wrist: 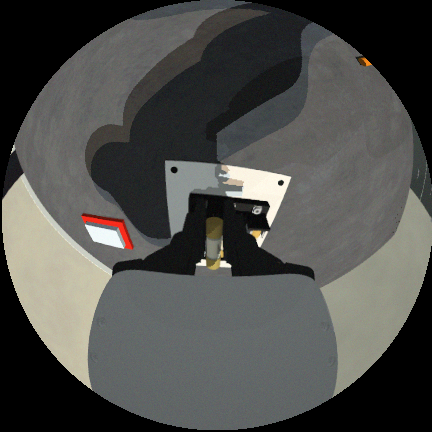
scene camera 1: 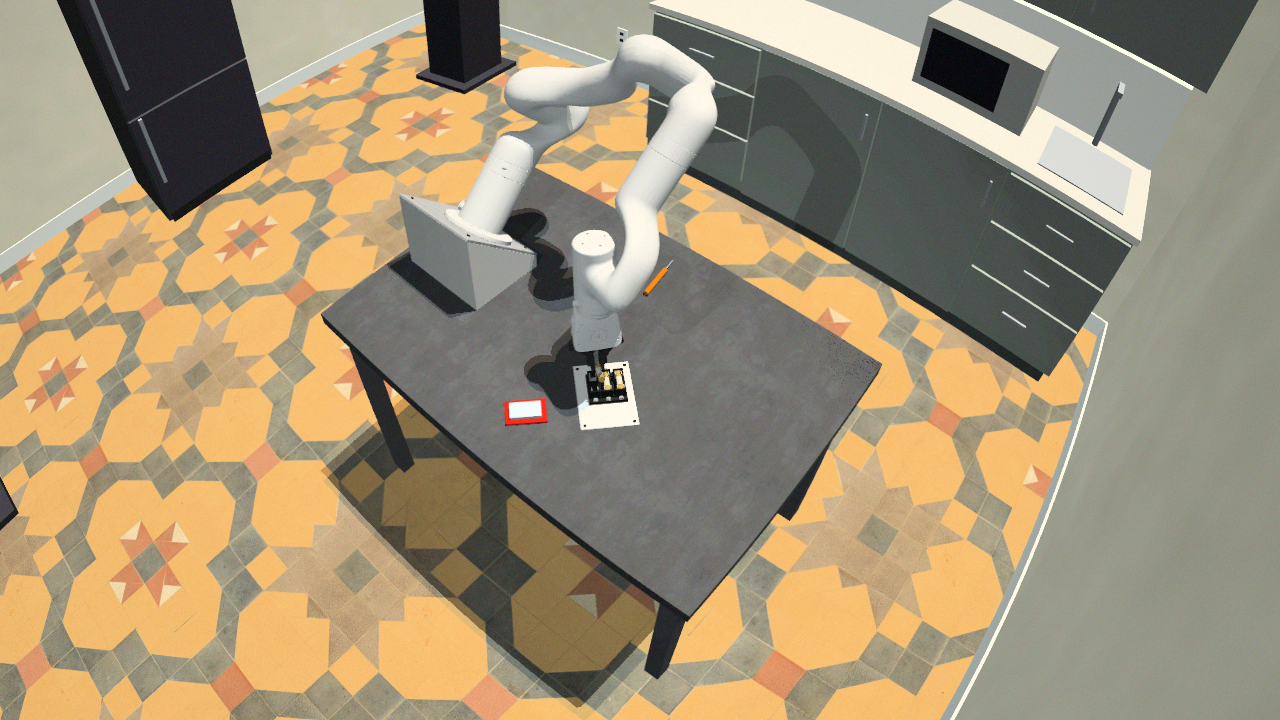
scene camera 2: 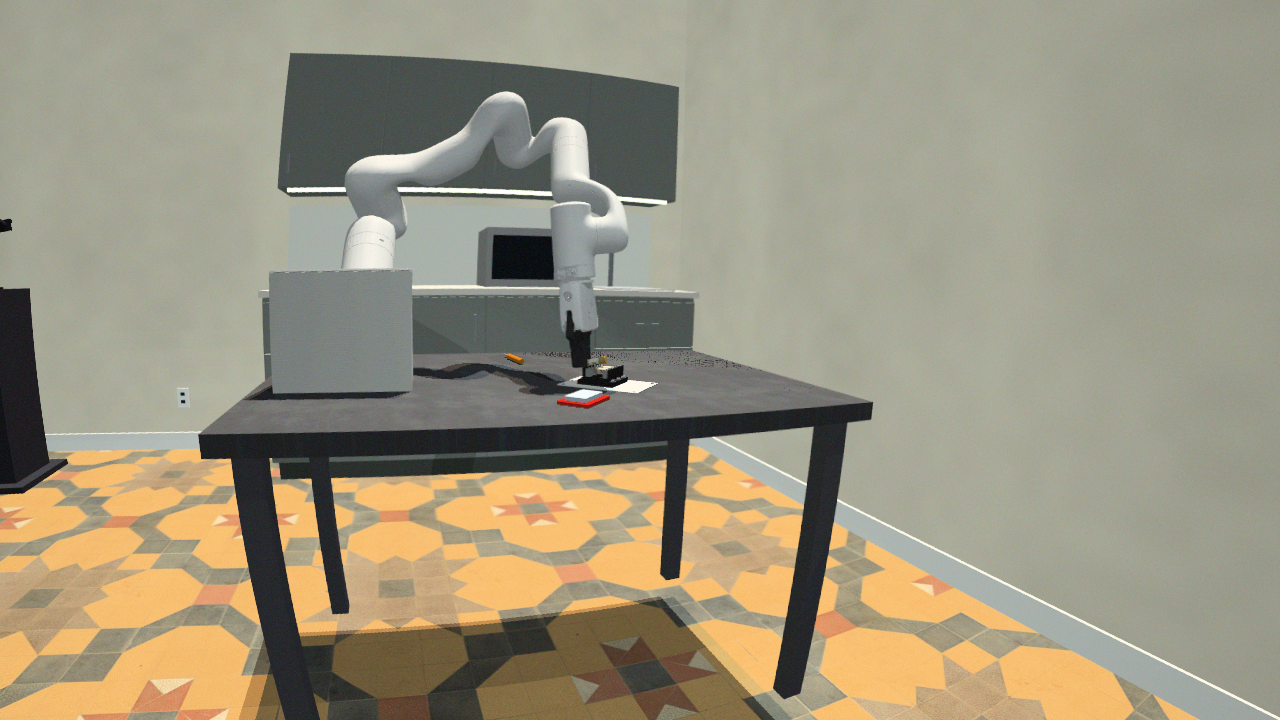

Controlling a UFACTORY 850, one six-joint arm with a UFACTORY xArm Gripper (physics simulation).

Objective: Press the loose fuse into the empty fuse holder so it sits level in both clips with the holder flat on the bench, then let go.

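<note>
The loose fuse, a glass tube with brass end caps, is between the black fingers of my gripper in the wrist view. My gripper is shut on it, over the black fuse holder. The holder is on a white plate on the dark table. Other fuses with brass ends show in the holder in the first scene view. The fingers hide much of the holder in the wrist view, and I cannot tell whether the held fuse touches the clips or is level.
A red tray with a white block lies beside the plate. An orange screwdriver lies farther back on the table. The grey arm pedestal stands at the table's left.
</note>
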